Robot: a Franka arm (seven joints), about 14 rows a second.
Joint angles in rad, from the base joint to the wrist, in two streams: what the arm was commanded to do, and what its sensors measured. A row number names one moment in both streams.
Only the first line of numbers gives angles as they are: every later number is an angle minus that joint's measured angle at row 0.
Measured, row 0:
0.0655 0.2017 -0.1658 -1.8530 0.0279 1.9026 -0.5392
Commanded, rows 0 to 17:
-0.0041 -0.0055 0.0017 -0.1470 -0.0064 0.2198 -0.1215
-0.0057 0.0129 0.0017 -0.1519 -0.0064 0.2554 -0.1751
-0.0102 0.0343 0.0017 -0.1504 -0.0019 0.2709 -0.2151
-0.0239 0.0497 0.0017 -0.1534 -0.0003 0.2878 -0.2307
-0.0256 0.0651 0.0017 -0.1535 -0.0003 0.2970 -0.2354
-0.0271 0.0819 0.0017 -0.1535 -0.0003 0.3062 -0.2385
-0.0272 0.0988 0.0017 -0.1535 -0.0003 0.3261 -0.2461
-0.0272 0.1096 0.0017 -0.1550 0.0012 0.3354 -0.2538
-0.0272 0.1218 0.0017 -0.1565 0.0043 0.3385 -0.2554
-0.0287 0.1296 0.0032 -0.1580 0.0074 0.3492 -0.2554
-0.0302 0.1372 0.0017 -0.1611 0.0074 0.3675 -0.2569
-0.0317 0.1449 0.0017 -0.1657 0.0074 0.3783 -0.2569
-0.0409 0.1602 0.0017 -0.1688 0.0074 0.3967 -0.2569
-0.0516 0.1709 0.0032 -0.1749 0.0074 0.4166 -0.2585
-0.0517 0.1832 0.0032 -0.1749 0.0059 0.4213 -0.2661
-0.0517 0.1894 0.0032 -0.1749 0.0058 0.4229 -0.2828
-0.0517 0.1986 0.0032 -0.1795 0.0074 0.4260 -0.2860
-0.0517 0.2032 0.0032 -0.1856 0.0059 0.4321 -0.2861
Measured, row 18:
-0.0454 0.1954 -0.0015 -0.1711 0.0001 0.4038 -0.2607
